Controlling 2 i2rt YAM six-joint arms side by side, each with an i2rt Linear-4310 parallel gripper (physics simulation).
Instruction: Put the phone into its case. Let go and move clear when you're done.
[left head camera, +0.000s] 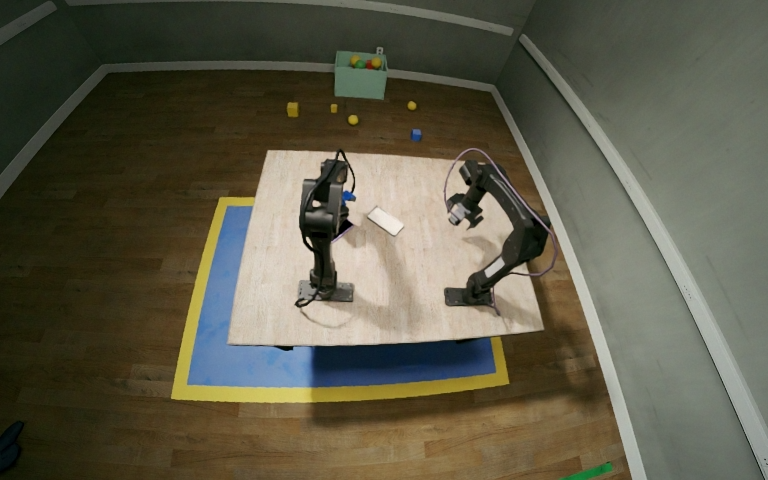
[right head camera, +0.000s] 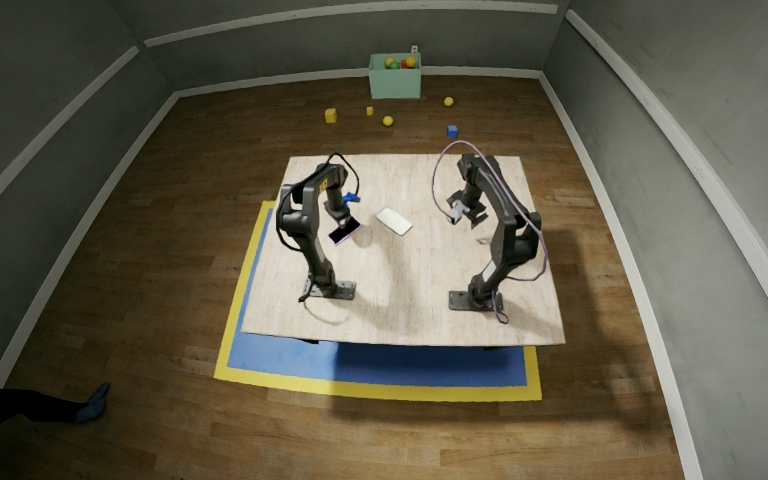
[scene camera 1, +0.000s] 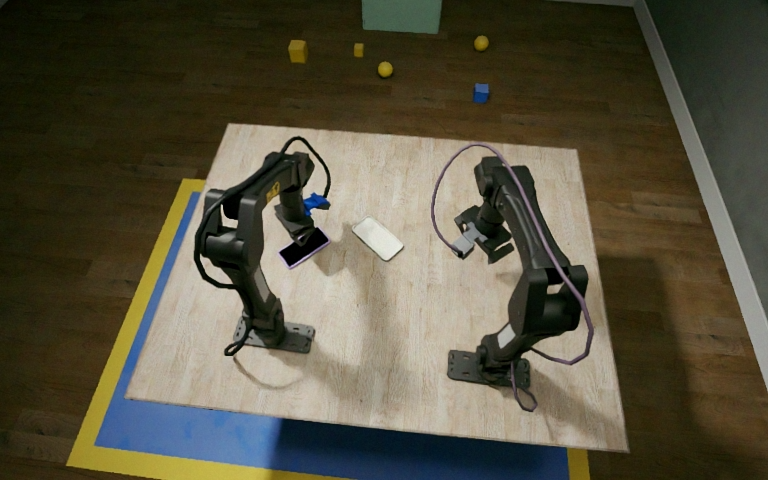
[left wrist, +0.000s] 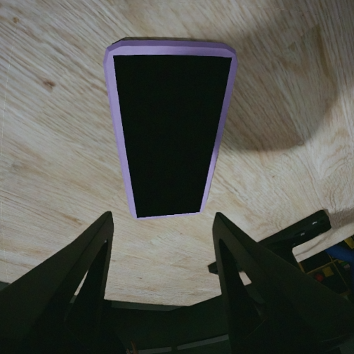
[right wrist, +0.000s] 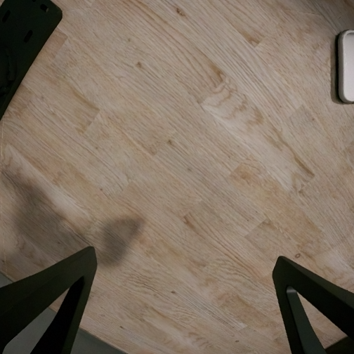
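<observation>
The phone (left head camera: 343, 227) (right head camera: 344, 232) (scene camera 1: 304, 249) (left wrist: 170, 135), black with a purple rim, lies flat on the table in the left part of the scene view. The white case (left head camera: 385, 220) (right head camera: 394, 220) (scene camera 1: 377, 238) lies face up to its right; its end also shows in the right wrist view (right wrist: 347, 67). My left gripper (right head camera: 342, 224) (scene camera 1: 304, 237) (left wrist: 163, 219) hangs above the phone with its fingers partly open, apart from it and empty. My right gripper (left head camera: 465, 212) (scene camera 1: 481, 237) (right wrist: 186, 262) is wide open and empty, above the table right of the case.
The wooden table (scene camera 1: 396, 396) carries both arm bases, the left base (scene camera 1: 297, 337) and the right base (scene camera 1: 461, 366). Beyond the table, a green bin (left head camera: 360, 83) of balls, yellow balls and cubes, and a blue cube (scene camera 1: 480, 93) are on the floor.
</observation>
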